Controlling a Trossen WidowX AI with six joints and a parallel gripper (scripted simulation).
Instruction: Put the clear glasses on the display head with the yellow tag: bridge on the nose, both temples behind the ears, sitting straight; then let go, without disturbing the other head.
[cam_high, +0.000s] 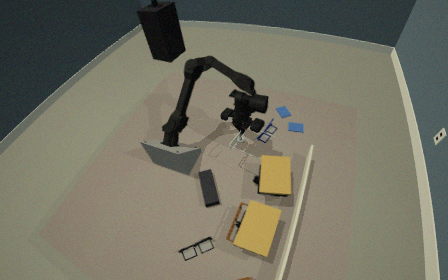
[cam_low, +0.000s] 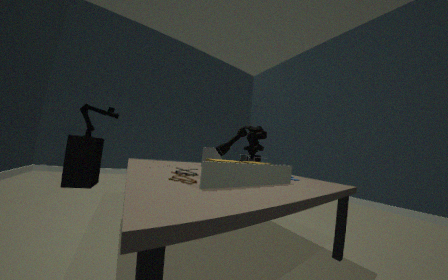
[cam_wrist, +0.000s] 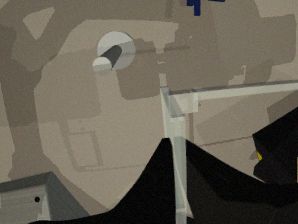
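The black case is 26 cm to the right of my gripper tip, 10 cm below it and 3 cm behind it. Also, from my gripper tip: white post (9 cm below, 4 cm to the left, 3 cm behind); long pale board (34 cm ahead, 22 cm to the right, 6 cm below).
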